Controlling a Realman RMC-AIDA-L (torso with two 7-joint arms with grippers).
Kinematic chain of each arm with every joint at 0, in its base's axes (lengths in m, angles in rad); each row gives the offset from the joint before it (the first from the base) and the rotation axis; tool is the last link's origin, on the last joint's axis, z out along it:
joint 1: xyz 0 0 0.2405 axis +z
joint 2: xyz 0 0 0 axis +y
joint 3: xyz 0 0 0.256 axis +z
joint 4: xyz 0 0 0 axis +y
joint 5: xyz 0 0 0.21 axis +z
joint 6: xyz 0 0 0 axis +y
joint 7: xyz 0 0 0.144 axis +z
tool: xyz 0 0 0
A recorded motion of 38 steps. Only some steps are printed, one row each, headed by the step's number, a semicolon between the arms.
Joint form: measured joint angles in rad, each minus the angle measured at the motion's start. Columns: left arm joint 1, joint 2, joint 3, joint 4, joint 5, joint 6, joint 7; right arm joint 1, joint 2, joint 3, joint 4, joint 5, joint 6, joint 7.
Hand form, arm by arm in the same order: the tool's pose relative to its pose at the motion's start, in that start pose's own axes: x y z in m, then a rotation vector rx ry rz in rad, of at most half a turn. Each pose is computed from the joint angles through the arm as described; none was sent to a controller.
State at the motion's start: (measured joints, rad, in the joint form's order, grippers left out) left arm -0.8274 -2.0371 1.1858 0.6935 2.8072 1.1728 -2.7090; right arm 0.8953 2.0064 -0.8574 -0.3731 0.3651 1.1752 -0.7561
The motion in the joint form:
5: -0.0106 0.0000 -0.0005 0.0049 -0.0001 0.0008 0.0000; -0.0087 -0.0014 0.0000 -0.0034 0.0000 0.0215 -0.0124
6: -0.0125 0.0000 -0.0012 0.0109 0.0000 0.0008 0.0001; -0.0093 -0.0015 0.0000 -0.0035 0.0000 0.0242 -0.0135
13: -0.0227 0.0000 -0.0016 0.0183 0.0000 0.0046 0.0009; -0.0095 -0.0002 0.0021 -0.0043 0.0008 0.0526 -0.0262
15: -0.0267 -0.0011 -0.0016 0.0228 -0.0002 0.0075 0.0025; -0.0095 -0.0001 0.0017 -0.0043 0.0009 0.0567 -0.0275
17: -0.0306 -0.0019 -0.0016 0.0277 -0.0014 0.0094 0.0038; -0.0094 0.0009 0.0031 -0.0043 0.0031 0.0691 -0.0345
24: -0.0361 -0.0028 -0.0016 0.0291 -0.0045 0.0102 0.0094; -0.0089 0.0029 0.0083 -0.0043 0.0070 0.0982 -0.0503
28: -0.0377 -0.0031 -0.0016 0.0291 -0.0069 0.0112 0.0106; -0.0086 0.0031 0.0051 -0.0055 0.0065 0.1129 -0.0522
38: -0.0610 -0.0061 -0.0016 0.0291 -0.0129 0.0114 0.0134; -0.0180 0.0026 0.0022 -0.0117 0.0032 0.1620 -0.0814
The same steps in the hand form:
5: 0.0054 0.0018 -0.0028 0.0017 0.0106 0.0092; 0.0051 -0.0002 0.0001 -0.0129 0.0160 -0.0053
6: 0.0076 0.0020 -0.0043 0.0034 0.0175 0.0121; 0.0056 -0.0001 0.0001 -0.0148 0.0180 -0.0058
13: 0.0130 0.0039 -0.0076 0.0046 0.0273 0.0227; 0.0084 0.0032 0.0002 -0.0369 0.0364 -0.0173
15: 0.0152 0.0053 -0.0090 0.0038 0.0311 0.0290; 0.0088 0.0037 0.0003 -0.0398 0.0395 -0.0188
17: 0.0176 0.0067 -0.0105 0.0029 0.0365 0.0346; 0.0098 0.0056 0.0004 -0.0516 0.0462 -0.0245
24: 0.0202 0.0085 -0.0116 0.0001 0.0415 0.0440; 0.0121 0.0099 0.0005 -0.0792 0.0609 -0.0368
28: 0.0208 0.0093 -0.0118 -0.0025 0.0424 0.0457; 0.0135 0.0113 0.0002 -0.0873 0.0726 -0.0417
38: 0.0302 0.0159 -0.0157 -0.0085 0.0582 0.0654; 0.0215 0.0136 -0.0006 -0.1179 0.1083 -0.0672

